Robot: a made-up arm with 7 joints. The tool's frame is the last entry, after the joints.
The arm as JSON. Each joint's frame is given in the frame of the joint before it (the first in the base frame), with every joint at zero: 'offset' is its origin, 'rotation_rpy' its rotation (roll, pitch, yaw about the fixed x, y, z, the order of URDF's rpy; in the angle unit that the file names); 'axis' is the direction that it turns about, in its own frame. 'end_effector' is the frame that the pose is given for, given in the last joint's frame.
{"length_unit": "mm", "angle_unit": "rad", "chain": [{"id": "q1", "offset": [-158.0, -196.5, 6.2], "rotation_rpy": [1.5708, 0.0, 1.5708], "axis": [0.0, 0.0, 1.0]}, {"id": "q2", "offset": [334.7, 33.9, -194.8], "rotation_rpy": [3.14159, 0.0, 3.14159], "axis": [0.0, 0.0, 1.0]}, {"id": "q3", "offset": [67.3, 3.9, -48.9], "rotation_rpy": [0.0, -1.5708, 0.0], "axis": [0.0, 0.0, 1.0]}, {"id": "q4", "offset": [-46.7, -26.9, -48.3], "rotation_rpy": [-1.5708, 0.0, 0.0], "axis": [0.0, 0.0, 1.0]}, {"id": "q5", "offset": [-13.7, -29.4, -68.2], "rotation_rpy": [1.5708, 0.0, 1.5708], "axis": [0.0, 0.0, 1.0]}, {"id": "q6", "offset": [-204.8, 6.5, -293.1], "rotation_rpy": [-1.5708, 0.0, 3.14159], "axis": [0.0, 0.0, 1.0]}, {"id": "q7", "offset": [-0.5, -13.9, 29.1], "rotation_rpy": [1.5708, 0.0, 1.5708], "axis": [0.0, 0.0, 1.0]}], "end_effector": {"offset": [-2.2, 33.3, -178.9], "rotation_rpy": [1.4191, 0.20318, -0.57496]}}
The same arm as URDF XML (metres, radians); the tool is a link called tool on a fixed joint. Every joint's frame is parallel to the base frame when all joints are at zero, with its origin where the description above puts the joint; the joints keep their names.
<robot name="arm">
<link name="base_link"/>
<link name="link1"/>
<link name="link2"/>
<link name="link3"/>
<link name="link4"/>
<link name="link5"/>
<link name="link6"/>
<link name="link7"/>
<link name="tool"/>
<joint name="q1" type="continuous"><parent link="base_link"/><child link="link1"/><origin xyz="-0.158 -0.1965 0.0062" rpy="0 0 0"/><axis xyz="1 0 0"/></joint>
<joint name="q2" type="continuous"><parent link="link1"/><child link="link2"/><origin xyz="-0.1948 0.3347 0.0339" rpy="0 0 0"/><axis xyz="-1 0 0"/></joint>
<joint name="q3" type="continuous"><parent link="link2"/><child link="link3"/><origin xyz="0.0489 -0.0673 0.0039" rpy="0 0 0"/><axis xyz="0 1 0"/></joint>
<joint name="q4" type="continuous"><parent link="link3"/><child link="link4"/><origin xyz="0.0467 -0.0483 -0.0269" rpy="0 0 0"/><axis xyz="0 0 1"/></joint>
<joint name="q5" type="continuous"><parent link="link4"/><child link="link5"/><origin xyz="0.0137 0.0294 -0.0682" rpy="0 0 0"/><axis xyz="-1 0 0"/></joint>
<joint name="q6" type="continuous"><parent link="link5"/><child link="link6"/><origin xyz="0.2931 0.2048 0.0065" rpy="0 0 0"/><axis xyz="0 0 -1"/></joint>
<joint name="q7" type="continuous"><parent link="link6"/><child link="link7"/><origin xyz="-0.0139 -0.0005 -0.0291" rpy="0 0 0"/><axis xyz="0 1 0"/></joint>
<joint name="tool_fixed" type="fixed"><parent link="link7"/><child link="tool"/><origin xyz="-0.0022 -0.1789 -0.0333" rpy="-0.0217 -0.5617 -0.2407"/></joint>
</robot>

